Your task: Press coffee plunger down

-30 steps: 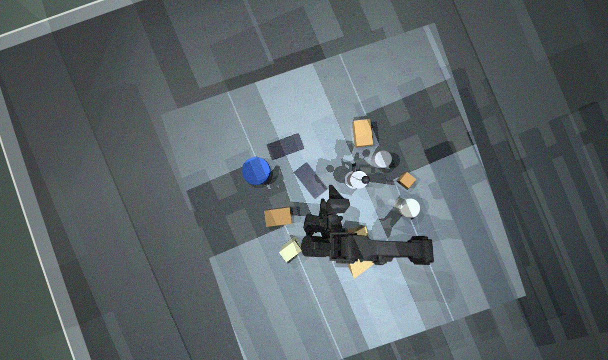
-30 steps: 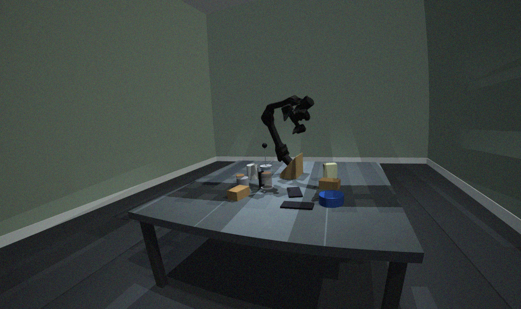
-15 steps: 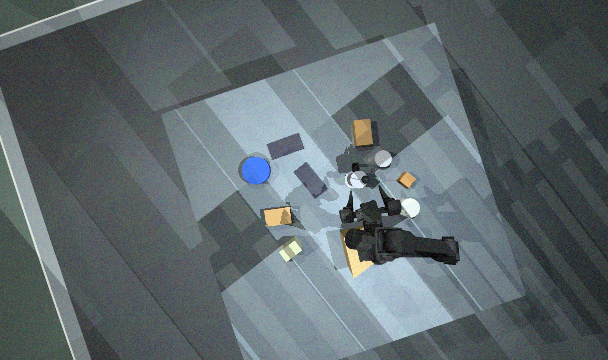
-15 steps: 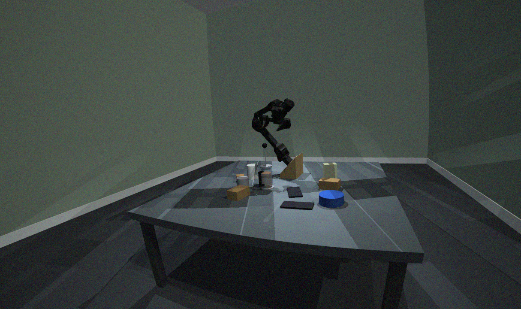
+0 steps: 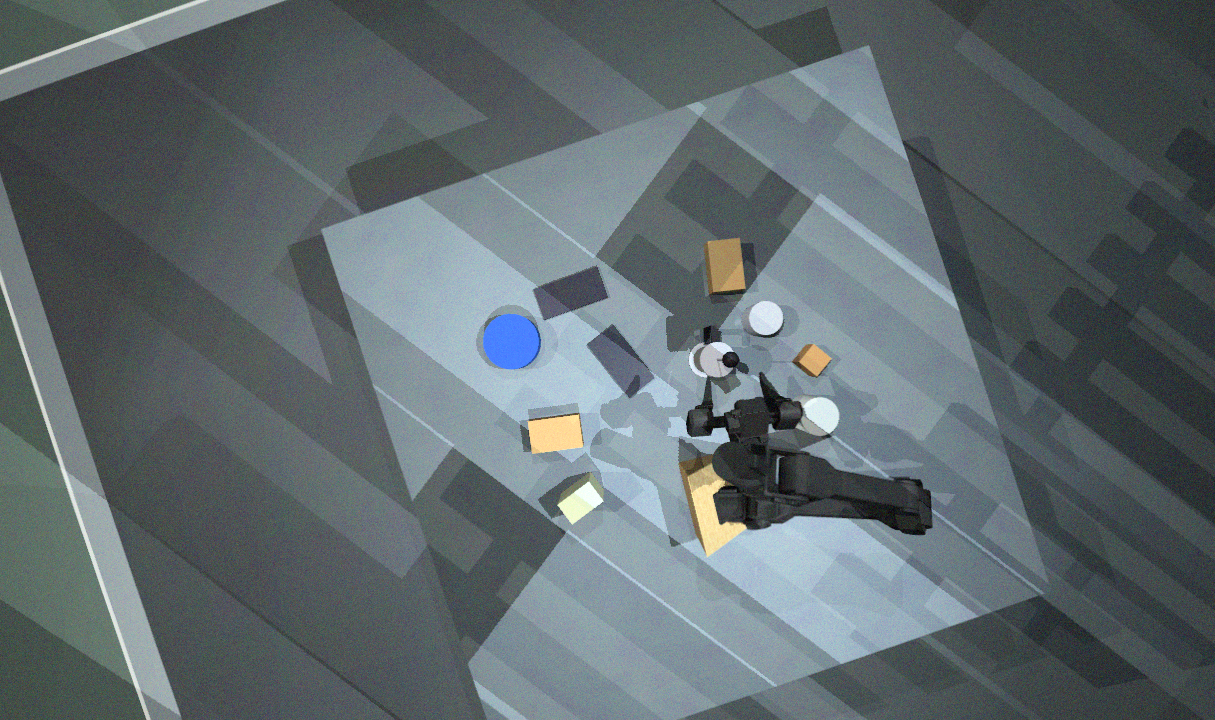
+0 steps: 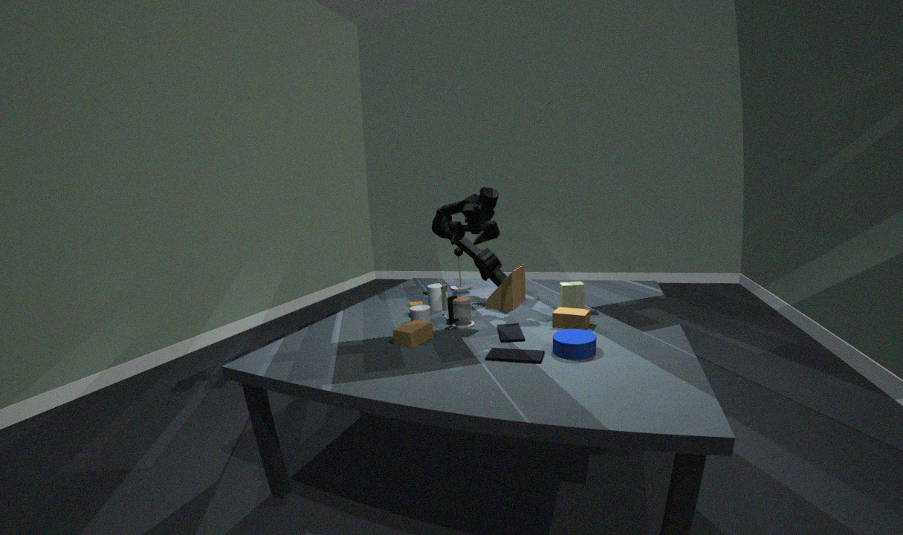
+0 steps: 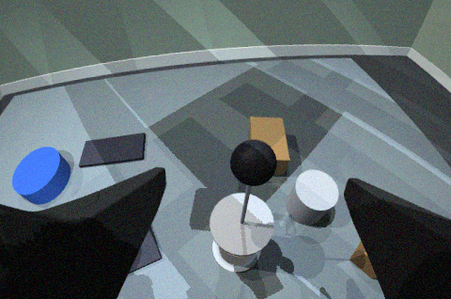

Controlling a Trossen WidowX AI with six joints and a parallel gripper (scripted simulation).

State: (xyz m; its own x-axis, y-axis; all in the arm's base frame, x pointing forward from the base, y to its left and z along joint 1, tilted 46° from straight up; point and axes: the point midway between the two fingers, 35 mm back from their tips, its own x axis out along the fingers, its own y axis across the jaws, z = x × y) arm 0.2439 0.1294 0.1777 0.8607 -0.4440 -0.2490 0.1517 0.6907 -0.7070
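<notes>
The coffee press is 4 cm ahead of my gripper tip, 1 cm to the right of it and 15 cm below it. Also, from my gripper tip: pale block (20 cm behind, 33 cm to the left, 22 cm below); orange cube (3 cm behind, 23 cm to the right, 25 cm below).
</notes>
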